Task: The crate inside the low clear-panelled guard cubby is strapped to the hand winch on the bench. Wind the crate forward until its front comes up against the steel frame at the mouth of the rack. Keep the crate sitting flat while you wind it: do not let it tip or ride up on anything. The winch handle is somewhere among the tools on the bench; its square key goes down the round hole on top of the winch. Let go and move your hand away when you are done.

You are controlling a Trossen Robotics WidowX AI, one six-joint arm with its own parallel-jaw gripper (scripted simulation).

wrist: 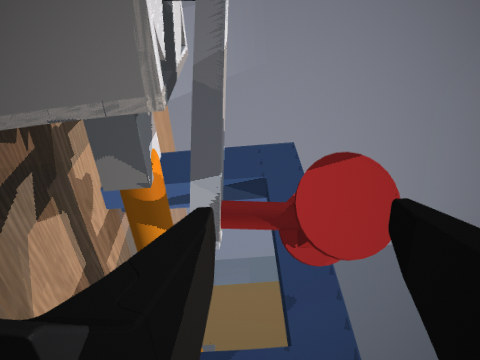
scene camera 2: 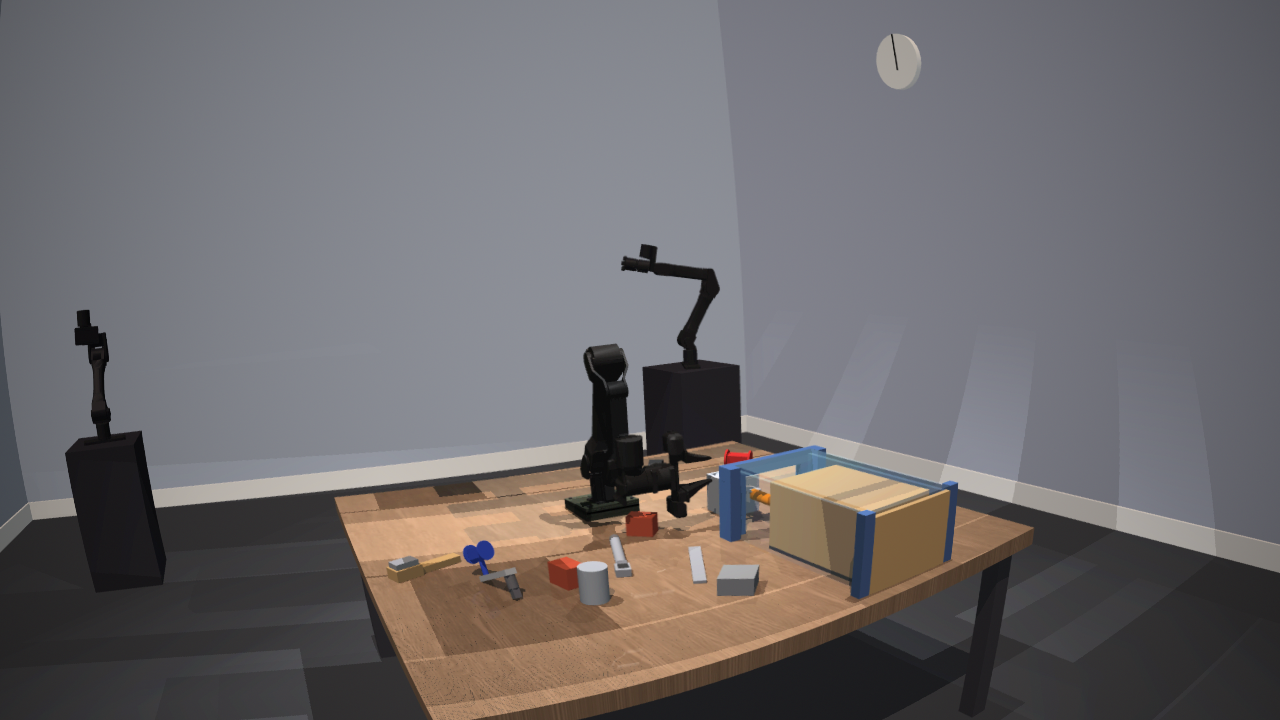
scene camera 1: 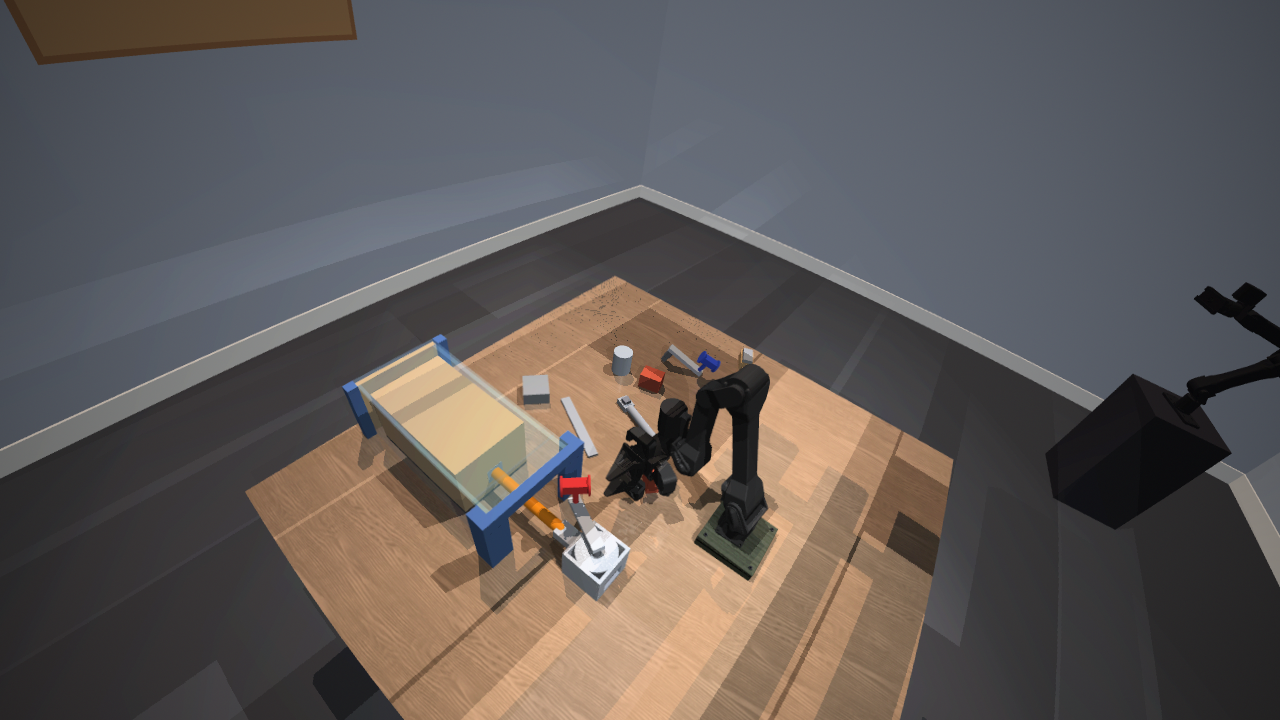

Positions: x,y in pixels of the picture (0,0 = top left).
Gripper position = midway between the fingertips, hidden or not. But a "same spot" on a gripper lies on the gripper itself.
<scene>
My gripper shows in the wrist view, in scene camera 2 (711,468) and in scene camera 1. A grey block shows in scene camera 2 and in scene camera 1; in the wrist view it is out of frame. One and the same spot on my gripper: (wrist: 161,296) is (scene camera 1: 624,487). One and the same spot on the grey block: (scene camera 1: 536,390) is (scene camera 2: 739,567).
</scene>
